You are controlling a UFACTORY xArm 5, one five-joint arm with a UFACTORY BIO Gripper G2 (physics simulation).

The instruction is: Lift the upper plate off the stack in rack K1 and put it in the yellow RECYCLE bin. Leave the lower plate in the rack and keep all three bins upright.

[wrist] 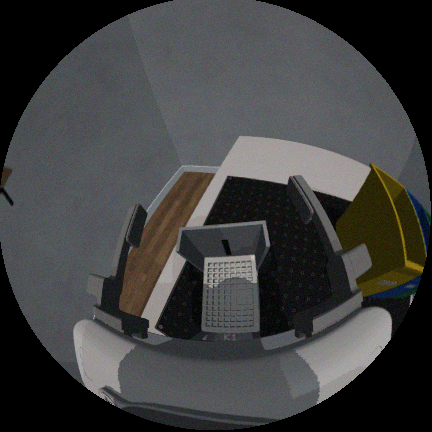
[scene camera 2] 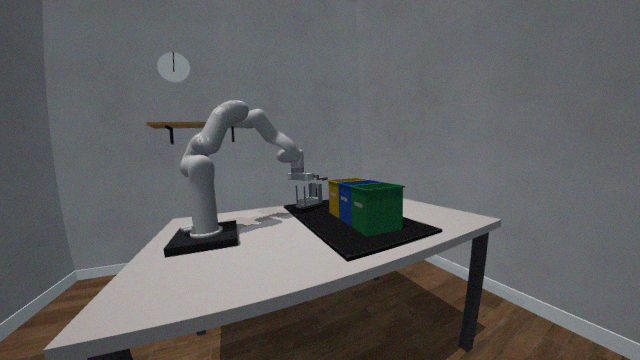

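Pixels of known places: hand, tool point: [wrist: 211, 212] [scene camera 2: 315, 178]; arm's base, link origin: [scene camera 2: 206, 232].
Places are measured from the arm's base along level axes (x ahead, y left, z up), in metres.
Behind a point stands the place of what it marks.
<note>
Rack K1 [scene camera 2: 318, 194] @[x 0.636, y 0.197, z 0.055 m] [wrist: 200, 240] @[x 0.640, y 0.274, z 0.090 m] is grey, with a tall slotted back wall, and stands at the far end of the black mat. The upper plate [wrist: 231, 305] @[x 0.569, y 0.221, z 0.024 m], a pale grid of wells, lies flat in it, partly in shadow; the lower plate cannot be made out beneath it. My gripper [scene camera 2: 320, 178] [wrist: 219, 212] @[x 0.642, y 0.246, z 0.152 m] is open and empty, above the rack, its fingers wide apart to either side of it in the wrist view. The gripper body hides part of the K1 label. The yellow bin [scene camera 2: 334, 200] @[x 0.592, y -0.051, z 0.063 m] [wrist: 367, 230] @[x 0.685, y 0.011, z 0.093 m] stands upright to the right of the rack.
The blue bin [scene camera 2: 345, 202] @[x 0.569, y -0.176, z 0.078 m] [wrist: 418, 204] and the green bin [scene camera 2: 377, 210] @[x 0.584, y -0.358, z 0.076 m] stand upright in a row with the yellow one on the black mat [scene camera 2: 350, 245] @[x 0.440, y -0.375, z -0.019 m] [wrist: 250, 200] @[x 0.808, y 0.230, z -0.019 m]. The mat lies on a pale table [scene camera 2: 270, 270] @[x 0.166, y -0.360, z -0.032 m]. A wall shelf [scene camera 2: 185, 124] is behind the arm.
</note>
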